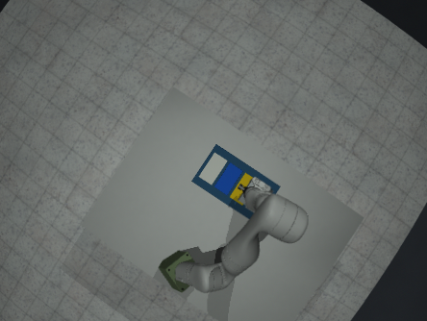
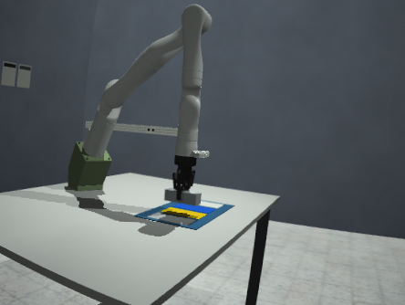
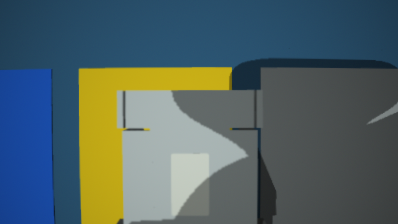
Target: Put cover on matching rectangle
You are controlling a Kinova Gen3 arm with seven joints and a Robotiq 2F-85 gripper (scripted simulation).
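Now: hand 2 cm to the right of the yellow rectangle and 7 cm above it. Round my hand: cover 1 cm below; dark blue mat 5 cm ahead, 6 cm to the left, 7 cm below.
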